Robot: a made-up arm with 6 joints.
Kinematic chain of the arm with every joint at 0, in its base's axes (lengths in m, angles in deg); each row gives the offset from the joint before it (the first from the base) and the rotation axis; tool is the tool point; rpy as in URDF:
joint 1: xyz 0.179 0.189 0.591 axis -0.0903 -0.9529 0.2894
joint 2: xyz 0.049 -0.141 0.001 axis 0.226 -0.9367 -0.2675
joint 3: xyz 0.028 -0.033 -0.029 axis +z
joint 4: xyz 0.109 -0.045 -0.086 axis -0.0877 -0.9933 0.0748
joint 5: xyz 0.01 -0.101 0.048 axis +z
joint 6: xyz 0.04 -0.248 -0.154 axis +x
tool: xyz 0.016 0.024 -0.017 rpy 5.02 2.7 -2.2
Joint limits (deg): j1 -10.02..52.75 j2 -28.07..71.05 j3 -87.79..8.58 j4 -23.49..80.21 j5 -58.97..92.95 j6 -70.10..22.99
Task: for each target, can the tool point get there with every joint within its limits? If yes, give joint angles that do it. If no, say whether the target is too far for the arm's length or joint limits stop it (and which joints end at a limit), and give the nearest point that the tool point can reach.
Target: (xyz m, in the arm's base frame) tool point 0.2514 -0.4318 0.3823
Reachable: yes | joints -2.37 7.71 -38.96 16.52 19.20 -29.02
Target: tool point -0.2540 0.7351 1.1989
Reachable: no: too far | nearest point 0.2185 0.0414 0.9950 | short by 0.864 m
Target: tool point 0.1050 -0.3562 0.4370
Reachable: yes | joints -4.49 50.17 -66.11 54.28 45.95 -4.38
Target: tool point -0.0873 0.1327 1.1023
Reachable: no: joint limits stop it (at a limit: joint 1, joint 3, joint 5, joint 6) | nearest point 0.1185 -0.0392 0.9774 | short by 0.296 m
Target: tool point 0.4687 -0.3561 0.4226
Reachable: yes | joints 23.81 45.61 -28.74 30.63 -19.71 -35.05
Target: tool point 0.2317 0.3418 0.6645
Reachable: no: joint limits stop it (at a limit: joint 1, joint 2, joint 3, joint 4, joint 5, joint 6) | nearest point 0.4558 0.2789 0.4868 | short by 0.293 m
